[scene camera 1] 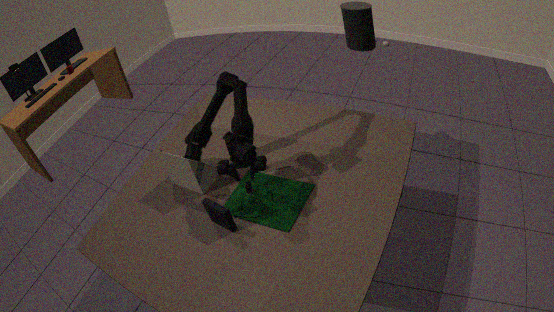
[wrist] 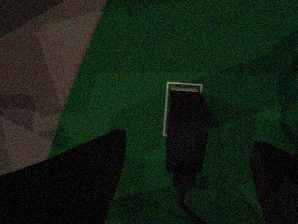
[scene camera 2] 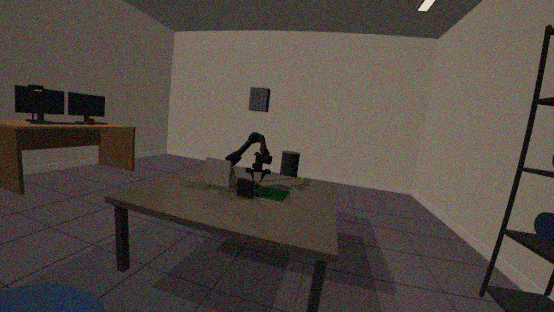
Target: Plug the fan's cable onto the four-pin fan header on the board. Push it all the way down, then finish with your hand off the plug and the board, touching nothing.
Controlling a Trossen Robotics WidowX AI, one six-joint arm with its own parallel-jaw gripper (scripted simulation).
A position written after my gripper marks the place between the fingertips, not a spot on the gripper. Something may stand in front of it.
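My gripper is there at [wrist: 189,146], and I can see a dark fan plug [wrist: 189,119]. There is a green board [scene camera 1: 282,199] as well, and the wrist view shows the board too, at [wrist: 238,59].
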